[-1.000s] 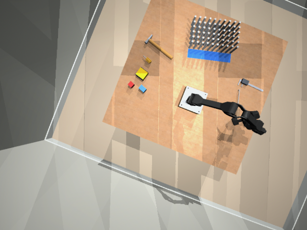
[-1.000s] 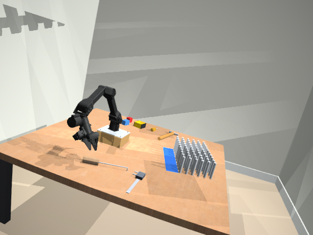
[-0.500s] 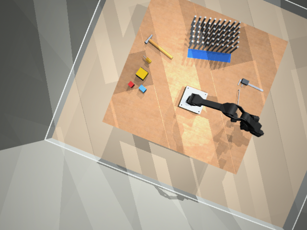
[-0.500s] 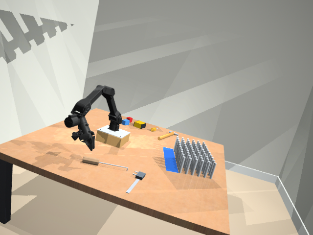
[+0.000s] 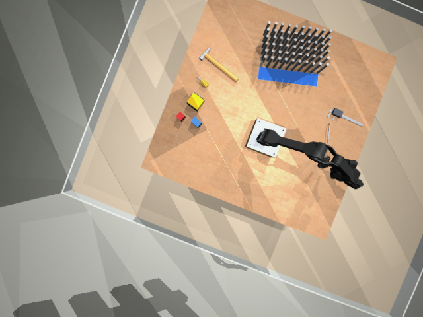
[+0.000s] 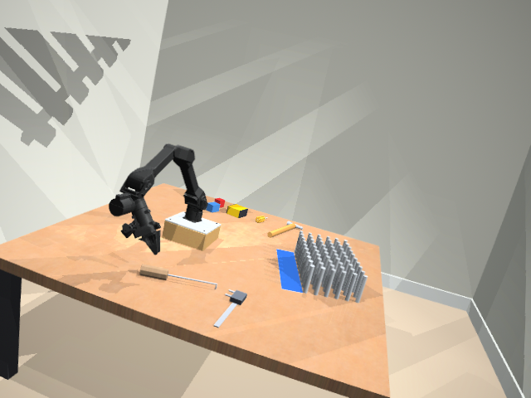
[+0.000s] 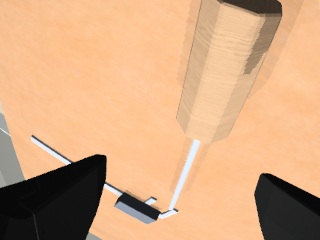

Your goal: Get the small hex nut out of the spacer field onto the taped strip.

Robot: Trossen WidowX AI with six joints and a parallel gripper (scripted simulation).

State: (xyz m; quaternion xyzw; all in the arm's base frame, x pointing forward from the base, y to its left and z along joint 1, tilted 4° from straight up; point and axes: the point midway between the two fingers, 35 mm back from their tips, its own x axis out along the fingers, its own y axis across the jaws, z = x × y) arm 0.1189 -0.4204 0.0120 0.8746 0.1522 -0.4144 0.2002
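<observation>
My gripper tip is 310 mm short of the blue taped strip, 480 mm to the right of it and 90 mm above it. Also, from my gripper tip: blue cube: 260 mm behind, 820 mm to the left, 70 mm below; grey hex nut: 480 mm ahead, 520 mm to the left, 80 mm below; yellow screwdriver: 20 mm behind, 920 mm to the left, 70 mm below.
</observation>
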